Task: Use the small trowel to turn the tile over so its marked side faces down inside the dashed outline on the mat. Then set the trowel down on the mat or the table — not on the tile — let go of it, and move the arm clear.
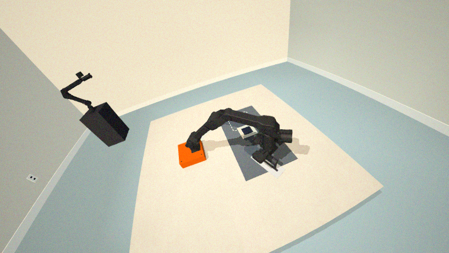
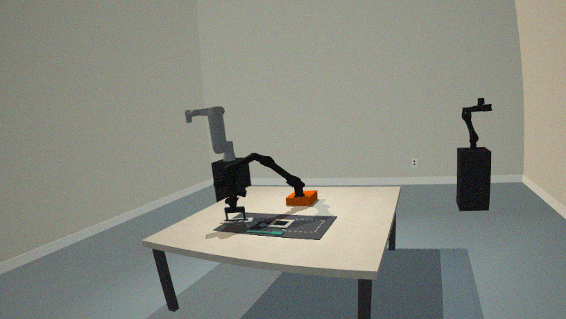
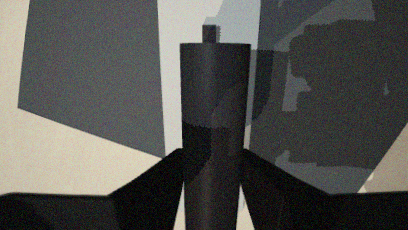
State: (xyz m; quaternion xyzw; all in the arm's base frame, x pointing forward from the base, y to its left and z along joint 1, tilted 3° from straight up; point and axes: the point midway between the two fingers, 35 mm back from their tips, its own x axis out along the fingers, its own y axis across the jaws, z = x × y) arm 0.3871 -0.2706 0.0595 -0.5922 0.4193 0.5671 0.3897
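My gripper tip is 1 cm short of the grey mat, 27 cm to the right of it and 8 cm above it. From my gripper tip the other things lie so: small trowel: 1 cm behind, 2 cm to the left, 3 cm below; then teal bar: 15 cm ahead, 29 cm to the left, 6 cm below; then tile: 1 cm ahead, 30 cm to the left, 6 cm below.
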